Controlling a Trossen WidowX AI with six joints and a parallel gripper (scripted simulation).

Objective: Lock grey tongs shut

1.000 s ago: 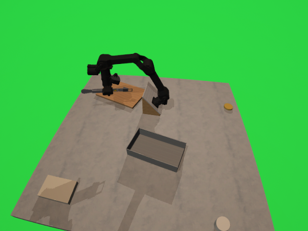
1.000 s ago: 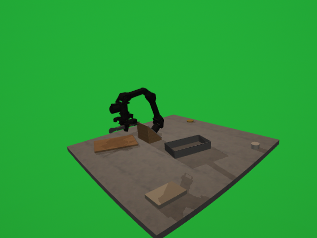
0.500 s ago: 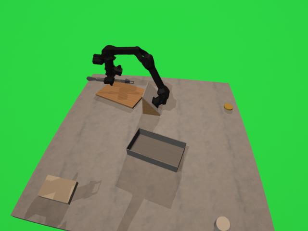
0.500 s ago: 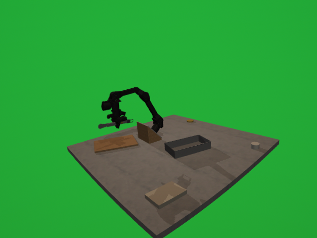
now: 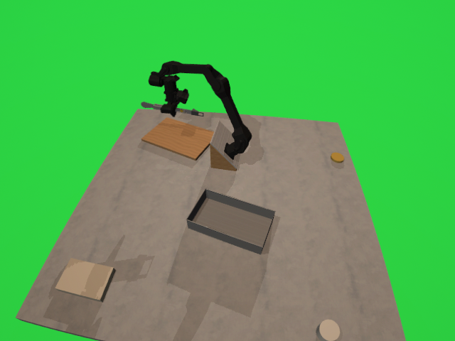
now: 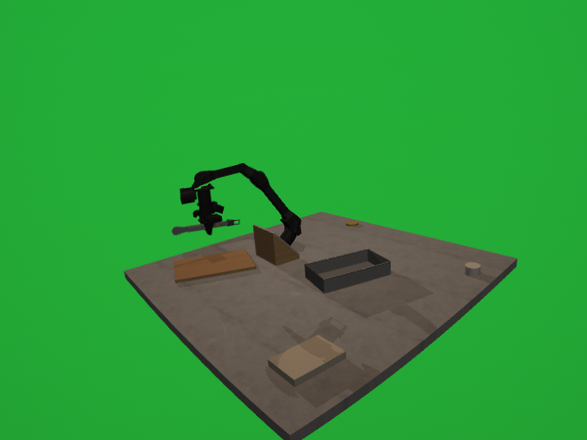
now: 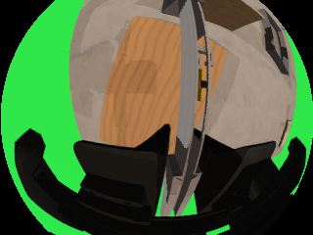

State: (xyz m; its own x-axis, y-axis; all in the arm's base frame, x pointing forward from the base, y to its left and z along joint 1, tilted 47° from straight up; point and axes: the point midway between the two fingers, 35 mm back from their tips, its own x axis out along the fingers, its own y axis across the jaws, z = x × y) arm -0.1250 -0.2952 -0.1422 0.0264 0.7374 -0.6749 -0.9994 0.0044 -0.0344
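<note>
The wooden board lies 30 mm behind my gripper tip and 150 mm below it. From my gripper tip the other things lie so: flat block 820 mm ahead, 100 mm to the right, 150 mm below; then orange disc 10 mm behind, 860 mm to the left, 150 mm below; then grey roasting tin 480 mm ahead, 370 mm to the left, 130 mm below.
</note>
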